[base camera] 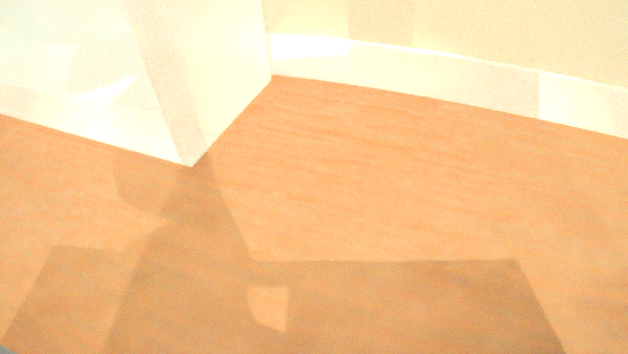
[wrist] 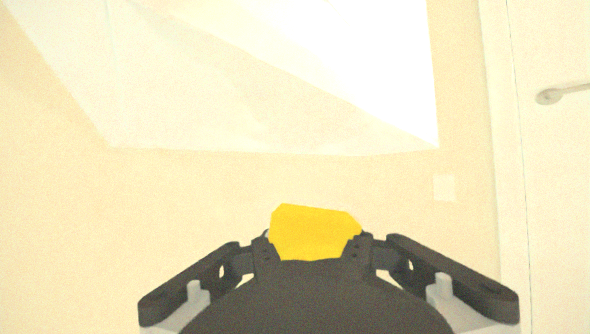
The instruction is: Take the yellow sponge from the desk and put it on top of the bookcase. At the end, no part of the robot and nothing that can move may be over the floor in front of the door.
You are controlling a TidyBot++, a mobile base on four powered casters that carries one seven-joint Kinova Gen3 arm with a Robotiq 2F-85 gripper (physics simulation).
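Frame: origin at the arm's base, x ahead, y left, z up, level; centimetres.
Seen in the pictures: gripper, fingertip midpoint: (wrist: 310, 230).
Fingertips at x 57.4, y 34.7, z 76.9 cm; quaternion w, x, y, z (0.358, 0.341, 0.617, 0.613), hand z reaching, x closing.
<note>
Offsets run from my fingertips to a thing's top centre. "spot": to the spot under its first point. Level surfaces: height alone.
The yellow sponge {spot: dx -3.9, dy -2.0, dz -1.9 cm} (wrist: 314, 227) is held between the two black fingers of my gripper (wrist: 310, 230), low in the middle of the wrist view. My gripper is shut on it. A large white box-like piece {spot: dx -2.0, dy -6.2, dz -10.5 cm} (wrist: 240, 105), which may be the bookcase, fills the upper part of the wrist view, above and beyond the sponge in the picture, apart from it. White furniture (base camera: 225, 65) stands on the floor at the upper left of the base camera view; I cannot tell whether it is the bookcase. The door (wrist: 555, 190) shows at the right edge of the wrist view. The desk is not recognisable.
The door's handle {spot: dx -5.2, dy +82.3, dz -23.5 cm} (wrist: 548, 96) and pale frame (wrist: 506, 200) are at the right of the wrist view, with a small white wall plate {dx +22.1, dy +80.3, dz +11.2 cm} (wrist: 444, 188) beside them. In the base camera view, a white baseboard (base camera: 425, 75) runs behind the wooden floor {dz -116.5 cm} (base camera: 375, 175), which carries broad shadows.
</note>
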